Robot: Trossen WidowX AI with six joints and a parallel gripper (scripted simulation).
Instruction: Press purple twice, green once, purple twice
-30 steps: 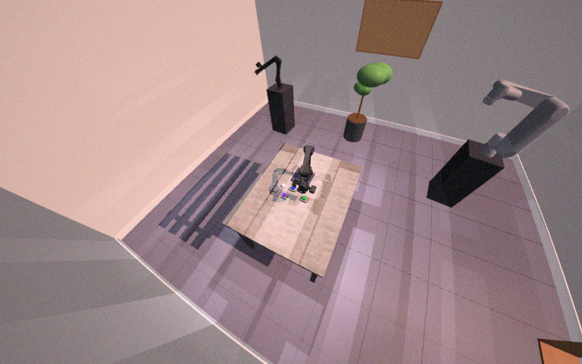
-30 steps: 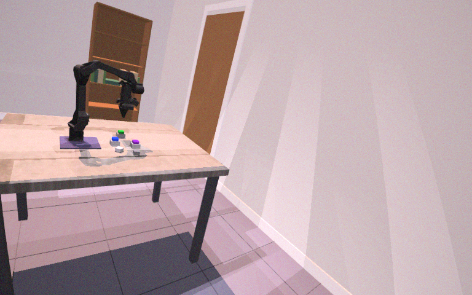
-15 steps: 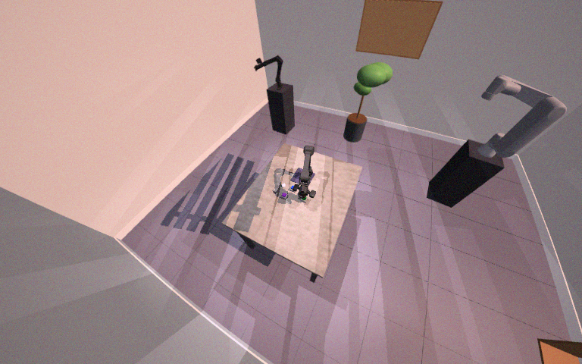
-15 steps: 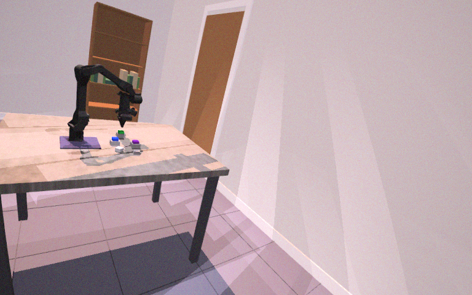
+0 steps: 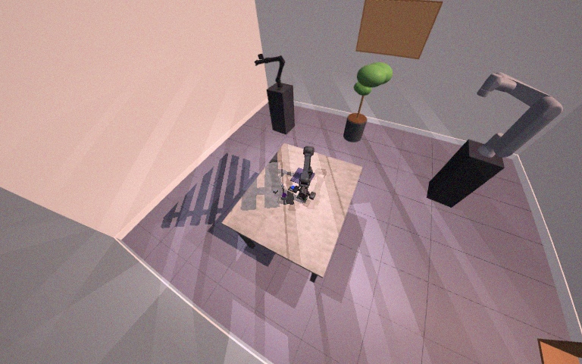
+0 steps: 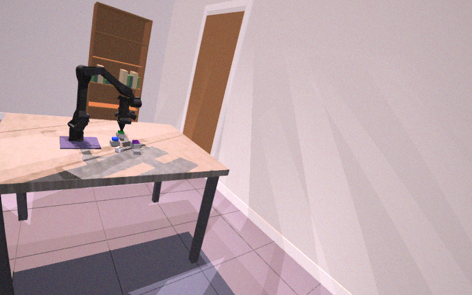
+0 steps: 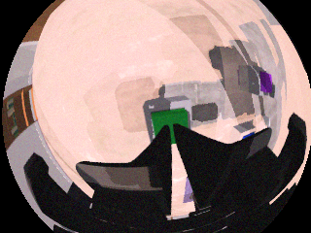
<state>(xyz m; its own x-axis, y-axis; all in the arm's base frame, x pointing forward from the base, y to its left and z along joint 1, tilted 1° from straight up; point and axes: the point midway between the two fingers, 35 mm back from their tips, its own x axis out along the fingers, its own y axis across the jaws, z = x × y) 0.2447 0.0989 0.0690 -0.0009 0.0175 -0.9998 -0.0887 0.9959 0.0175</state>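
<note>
Right now the green button is 1 cm below my gripper tip. Also, from my gripper tip: blue button 5 cm behind, 14 cm to the right, 1 cm below; then purple button 6 cm ahead, 17 cm to the right, 1 cm below.
</note>
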